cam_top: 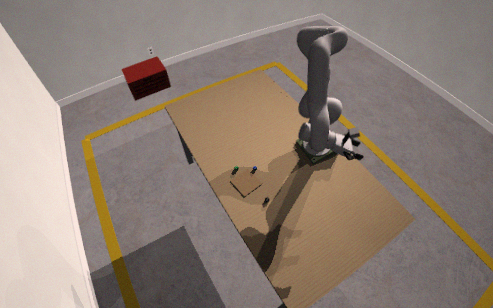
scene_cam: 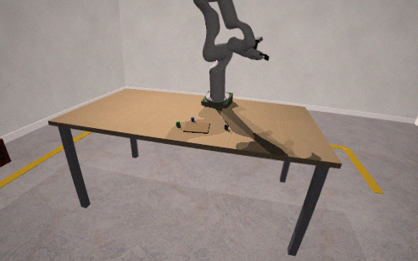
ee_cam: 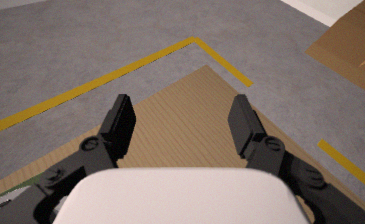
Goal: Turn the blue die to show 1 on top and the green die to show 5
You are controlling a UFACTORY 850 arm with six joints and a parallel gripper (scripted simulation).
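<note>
My gripper is now 500 mm short of the green die, 410 mm to the left of it and 380 mm above it. Round my hand: mat: 480 mm ahead, 380 mm below, 290 mm to the right; then black die: 420 mm ahead, 380 mm below, 120 mm to the right; then blue die: 390 mm ahead, 380 mm below, 350 mm to the right.
</note>
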